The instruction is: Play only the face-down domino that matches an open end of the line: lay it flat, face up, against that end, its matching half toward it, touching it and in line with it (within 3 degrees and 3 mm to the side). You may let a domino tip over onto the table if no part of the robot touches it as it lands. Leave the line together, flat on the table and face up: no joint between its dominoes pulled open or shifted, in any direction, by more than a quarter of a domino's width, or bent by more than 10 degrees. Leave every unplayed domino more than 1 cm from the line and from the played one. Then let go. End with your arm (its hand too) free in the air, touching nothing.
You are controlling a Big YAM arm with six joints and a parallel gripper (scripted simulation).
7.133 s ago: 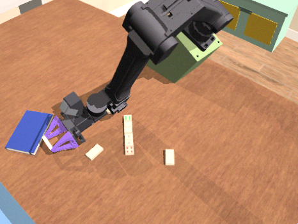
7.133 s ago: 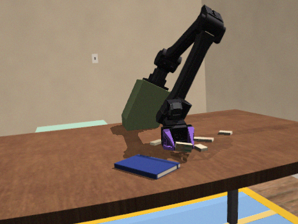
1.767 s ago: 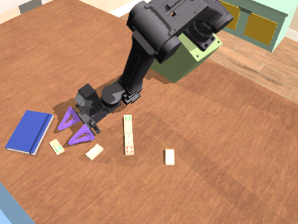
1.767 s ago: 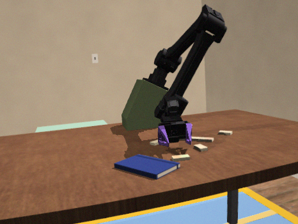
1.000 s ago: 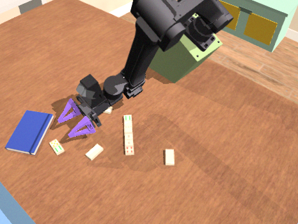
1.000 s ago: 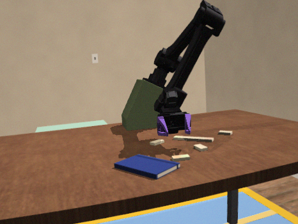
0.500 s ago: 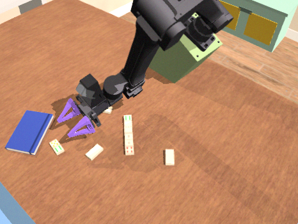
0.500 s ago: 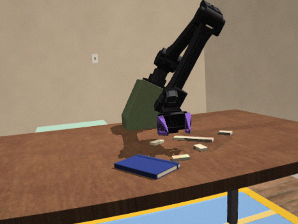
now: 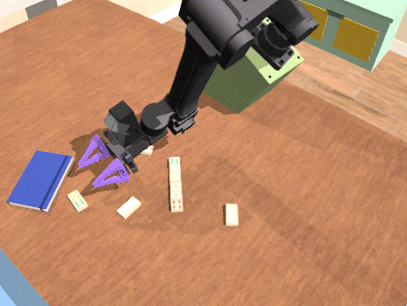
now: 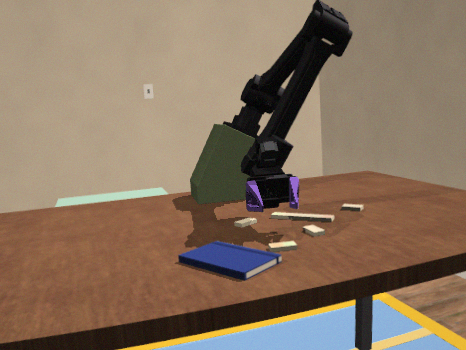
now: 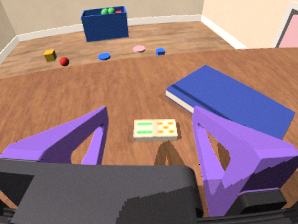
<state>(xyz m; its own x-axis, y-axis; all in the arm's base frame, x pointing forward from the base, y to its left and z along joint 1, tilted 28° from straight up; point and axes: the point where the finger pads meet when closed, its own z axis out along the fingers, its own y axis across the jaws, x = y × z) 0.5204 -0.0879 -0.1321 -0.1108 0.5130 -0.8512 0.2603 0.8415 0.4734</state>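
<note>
The book lies 13 cm to the right of my hand, 7 cm below it and 6 cm ahead of it.
</note>
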